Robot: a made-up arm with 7 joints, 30 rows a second.
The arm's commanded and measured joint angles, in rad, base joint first. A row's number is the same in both.
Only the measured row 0 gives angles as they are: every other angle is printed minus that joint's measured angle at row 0.
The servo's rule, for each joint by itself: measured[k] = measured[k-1] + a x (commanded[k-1-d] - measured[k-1]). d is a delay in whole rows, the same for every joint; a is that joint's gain. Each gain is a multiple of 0.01, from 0.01 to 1. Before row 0 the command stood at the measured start. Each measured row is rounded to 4 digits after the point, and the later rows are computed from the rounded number. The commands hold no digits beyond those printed.
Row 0, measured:
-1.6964, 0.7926, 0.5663, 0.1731, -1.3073, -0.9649, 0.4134
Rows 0 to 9, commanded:
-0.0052, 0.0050, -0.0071, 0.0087, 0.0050, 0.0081, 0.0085
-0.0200, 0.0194, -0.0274, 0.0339, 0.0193, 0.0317, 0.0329
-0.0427, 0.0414, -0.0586, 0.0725, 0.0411, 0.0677, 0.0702
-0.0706, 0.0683, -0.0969, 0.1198, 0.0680, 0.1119, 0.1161
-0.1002, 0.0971, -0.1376, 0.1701, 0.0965, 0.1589, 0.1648
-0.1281, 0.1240, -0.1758, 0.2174, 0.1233, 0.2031, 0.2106
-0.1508, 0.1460, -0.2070, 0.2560, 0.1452, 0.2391, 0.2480
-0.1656, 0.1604, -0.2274, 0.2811, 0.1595, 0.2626, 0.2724
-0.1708, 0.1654, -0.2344, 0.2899, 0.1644, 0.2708, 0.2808
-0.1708, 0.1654, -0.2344, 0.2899, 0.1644, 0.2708, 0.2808
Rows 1 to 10, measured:
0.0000, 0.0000, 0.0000, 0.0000, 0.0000, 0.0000, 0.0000
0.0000, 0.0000, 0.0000, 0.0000, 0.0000, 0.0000, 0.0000
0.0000, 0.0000, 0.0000, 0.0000, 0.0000, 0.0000, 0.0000
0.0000, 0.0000, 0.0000, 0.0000, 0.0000, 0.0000, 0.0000
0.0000, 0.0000, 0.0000, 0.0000, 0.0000, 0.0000, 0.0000
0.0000, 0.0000, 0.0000, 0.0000, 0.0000, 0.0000, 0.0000
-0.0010, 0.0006, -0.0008, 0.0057, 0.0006, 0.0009, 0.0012
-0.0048, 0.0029, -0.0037, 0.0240, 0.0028, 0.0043, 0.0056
-0.0124, 0.0075, -0.0097, 0.0555, 0.0074, 0.0113, 0.0146
-0.0240, 0.0148, -0.0193, 0.0973, 0.0147, 0.0224, 0.0288
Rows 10 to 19, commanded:
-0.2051, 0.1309, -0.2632, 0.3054, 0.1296, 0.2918, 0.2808
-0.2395, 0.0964, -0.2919, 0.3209, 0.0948, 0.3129, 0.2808
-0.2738, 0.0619, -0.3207, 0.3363, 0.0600, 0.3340, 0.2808
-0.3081, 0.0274, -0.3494, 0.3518, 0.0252, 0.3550, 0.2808
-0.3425, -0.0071, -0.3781, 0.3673, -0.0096, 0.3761, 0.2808
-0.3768, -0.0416, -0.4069, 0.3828, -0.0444, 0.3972, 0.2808
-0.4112, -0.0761, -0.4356, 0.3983, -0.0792, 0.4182, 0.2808
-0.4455, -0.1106, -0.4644, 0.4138, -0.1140, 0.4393, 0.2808
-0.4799, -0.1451, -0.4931, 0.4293, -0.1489, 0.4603, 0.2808
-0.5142, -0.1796, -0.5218, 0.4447, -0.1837, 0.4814, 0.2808
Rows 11 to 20, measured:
-0.0392, 0.0247, -0.0323, 0.1446, 0.0245, 0.0374, 0.0478
-0.0570, 0.0366, -0.0481, 0.1919, 0.0364, 0.0556, 0.0706
-0.0758, 0.0497, -0.0656, 0.2336, 0.0495, 0.0758, 0.0954
-0.0938, 0.0630, -0.0834, 0.2645, 0.0627, 0.0963, 0.1202
-0.1092, 0.0753, -0.1000, 0.2810, 0.0749, 0.1155, 0.1427
-0.1215, 0.0861, -0.1148, 0.2868, 0.0856, 0.1326, 0.1620
-0.1382, 0.0915, -0.1311, 0.2989, 0.0909, 0.1501, 0.1786
-0.1585, 0.0921, -0.1488, 0.3132, 0.0914, 0.1680, 0.1929
-0.1816, 0.0885, -0.1677, 0.3282, 0.0876, 0.1863, 0.2052
-0.2069, 0.0812, -0.1877, 0.3435, 0.0801, 0.2049, 0.2158

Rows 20 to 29, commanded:
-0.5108, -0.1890, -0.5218, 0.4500, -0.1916, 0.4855, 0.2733
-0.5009, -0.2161, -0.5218, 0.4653, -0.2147, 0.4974, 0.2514
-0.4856, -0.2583, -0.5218, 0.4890, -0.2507, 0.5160, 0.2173
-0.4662, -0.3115, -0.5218, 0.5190, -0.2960, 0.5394, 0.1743
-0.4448, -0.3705, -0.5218, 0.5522, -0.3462, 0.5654, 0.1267
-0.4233, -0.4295, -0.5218, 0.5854, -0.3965, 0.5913, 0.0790
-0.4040, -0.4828, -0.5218, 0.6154, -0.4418, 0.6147, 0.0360
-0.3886, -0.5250, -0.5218, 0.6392, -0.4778, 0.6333, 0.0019
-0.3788, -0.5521, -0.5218, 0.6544, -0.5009, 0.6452, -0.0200
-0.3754, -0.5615, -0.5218, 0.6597, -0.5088, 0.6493, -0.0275
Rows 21 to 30, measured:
-0.2340, 0.0706, -0.2086, 0.3590, 0.0693, 0.2237, 0.2249
-0.2626, 0.0571, -0.2304, 0.3745, 0.0557, 0.2428, 0.2327
-0.2923, 0.0411, -0.2530, 0.3900, 0.0395, 0.2621, 0.2394
-0.3229, 0.0229, -0.2763, 0.4055, 0.0211, 0.2816, 0.2452
-0.3543, 0.0027, -0.3001, 0.4210, 0.0007, 0.3013, 0.2502
-0.3863, -0.0192, -0.3245, 0.4364, -0.0214, 0.3211, 0.2545
-0.4112, -0.0396, -0.3462, 0.4452, -0.0418, 0.3392, 0.2571
-0.4291, -0.0608, -0.3655, 0.4583, -0.0625, 0.3566, 0.2563
-0.4404, -0.0845, -0.3827, 0.4783, -0.0851, 0.3741, 0.2508
-0.4456, -0.1117, -0.3980, 0.5048, -0.1104, 0.3923, 0.2401

